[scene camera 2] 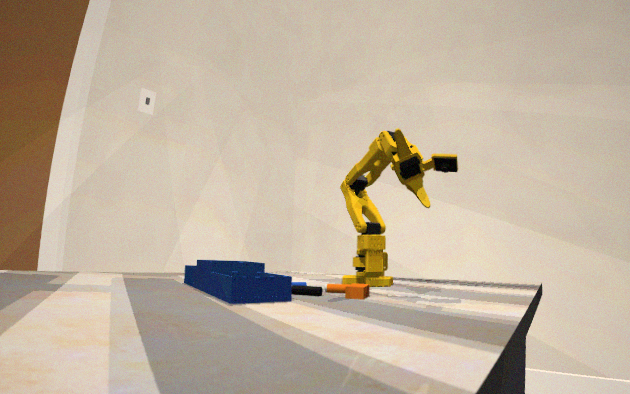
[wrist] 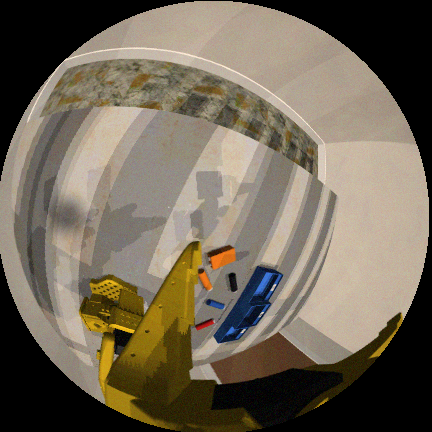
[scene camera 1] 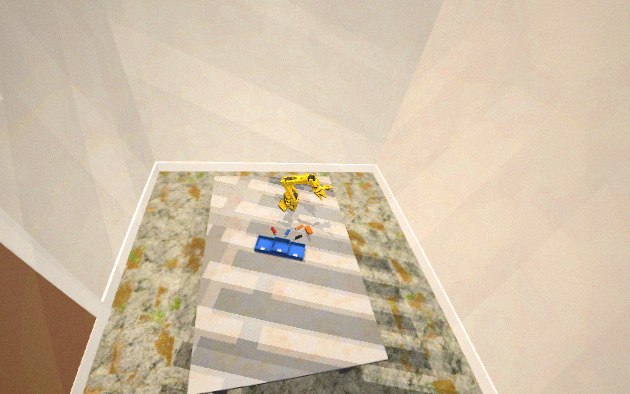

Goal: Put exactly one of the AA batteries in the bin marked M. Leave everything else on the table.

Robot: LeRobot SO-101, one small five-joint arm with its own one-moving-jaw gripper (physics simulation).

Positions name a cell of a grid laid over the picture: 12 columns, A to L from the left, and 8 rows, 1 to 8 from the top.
In view: a blue three-compartment bin unit (scene camera 2: E6).
The blue three-compartment bin unit is seen too in the wrist view (wrist: G6) and in scene camera 1 (scene camera 1: F6).
